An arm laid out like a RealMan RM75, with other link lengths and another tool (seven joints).
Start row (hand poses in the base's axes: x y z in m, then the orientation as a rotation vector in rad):
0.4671 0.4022 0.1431 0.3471 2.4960 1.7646
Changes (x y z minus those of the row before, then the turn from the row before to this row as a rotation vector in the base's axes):
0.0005 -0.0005 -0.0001 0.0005 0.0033 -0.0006
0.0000 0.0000 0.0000 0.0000 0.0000 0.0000
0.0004 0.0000 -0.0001 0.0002 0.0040 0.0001
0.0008 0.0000 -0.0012 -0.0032 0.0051 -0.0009
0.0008 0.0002 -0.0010 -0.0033 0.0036 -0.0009
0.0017 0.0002 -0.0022 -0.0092 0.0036 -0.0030
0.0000 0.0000 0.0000 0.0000 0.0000 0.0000
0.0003 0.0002 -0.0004 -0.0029 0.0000 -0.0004
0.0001 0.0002 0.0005 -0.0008 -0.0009 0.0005
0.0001 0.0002 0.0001 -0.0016 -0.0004 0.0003
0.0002 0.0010 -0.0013 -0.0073 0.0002 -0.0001
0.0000 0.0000 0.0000 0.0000 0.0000 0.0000
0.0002 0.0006 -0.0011 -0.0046 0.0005 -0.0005
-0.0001 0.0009 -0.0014 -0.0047 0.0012 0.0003
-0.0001 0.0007 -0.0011 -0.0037 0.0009 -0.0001
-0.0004 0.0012 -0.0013 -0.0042 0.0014 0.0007
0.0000 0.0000 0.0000 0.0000 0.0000 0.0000
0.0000 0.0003 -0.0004 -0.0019 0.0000 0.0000
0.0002 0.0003 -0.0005 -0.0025 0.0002 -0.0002
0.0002 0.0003 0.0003 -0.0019 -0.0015 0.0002
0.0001 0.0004 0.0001 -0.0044 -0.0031 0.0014
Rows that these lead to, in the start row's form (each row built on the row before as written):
0.4676 0.4017 0.1430 0.3510 2.4975 1.7659
0.4676 0.4017 0.1430 0.3510 2.4975 1.7659
0.4680 0.4017 0.1429 0.3548 2.5001 1.7673
0.4688 0.4017 0.1417 0.3606 2.5055 1.7641
0.4696 0.4019 0.1407 0.3650 2.5100 1.7604
0.4713 0.4021 0.1385 0.3716 2.5178 1.7481
0.4713 0.4021 0.1385 0.3716 2.5178 1.7481
0.4716 0.4023 0.1381 0.3719 2.5198 1.7441
0.4717 0.4025 0.1386 0.3704 2.5201 1.7430
0.4718 0.4027 0.1387 0.3696 2.5213 1.7409
0.4720 0.4037 0.1374 0.3695 2.5270 1.7312
0.4720 0.4037 0.1374 0.3695 2.5270 1.7312
0.4722 0.4043 0.1363 0.3703 2.5306 1.7250
0.4721 0.4052 0.1349 0.3708 2.5352 1.7192
0.4720 0.4059 0.1338 0.3716 2.5386 1.7145
0.4716 0.4071 0.1325 0.3718 2.5432 1.7095
0.4716 0.4071 0.1325 0.3718 2.5432 1.7095
0.4716 0.4074 0.1321 0.3717 2.5446 1.7070
0.4718 0.4077 0.1316 0.3720 2.5465 1.7036
0.4720 0.4080 0.1319 0.3702 2.5470 1.7008
0.4721 0.4084 0.1320 0.3653 2.5490 1.6946

